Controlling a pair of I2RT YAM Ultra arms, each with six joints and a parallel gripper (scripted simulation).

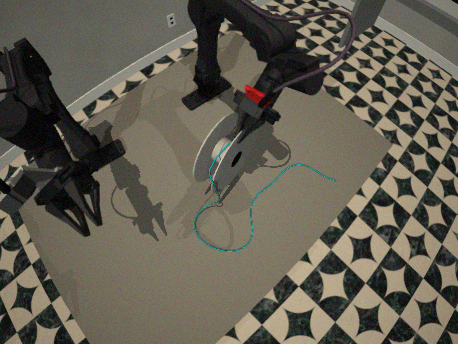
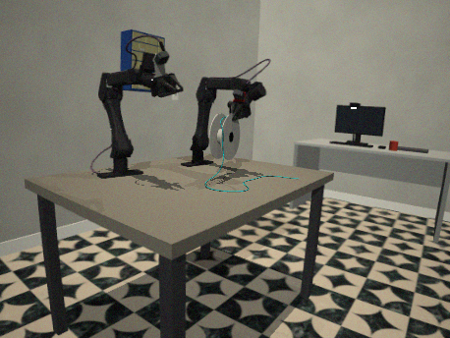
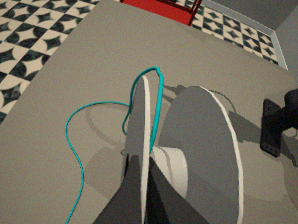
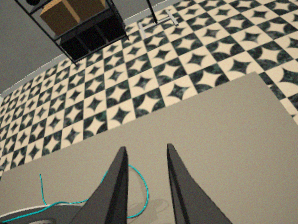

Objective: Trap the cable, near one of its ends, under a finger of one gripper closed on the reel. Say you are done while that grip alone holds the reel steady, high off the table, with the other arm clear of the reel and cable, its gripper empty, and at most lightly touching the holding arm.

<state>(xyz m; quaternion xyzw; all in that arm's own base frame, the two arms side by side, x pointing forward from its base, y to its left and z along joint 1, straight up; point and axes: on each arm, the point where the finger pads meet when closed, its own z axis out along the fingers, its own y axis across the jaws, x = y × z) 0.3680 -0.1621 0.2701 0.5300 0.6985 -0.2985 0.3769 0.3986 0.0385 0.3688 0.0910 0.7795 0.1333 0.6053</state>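
Now: the white reel 2 cm behind my left hand, 1 cm to the right of it and 8 cm below it.
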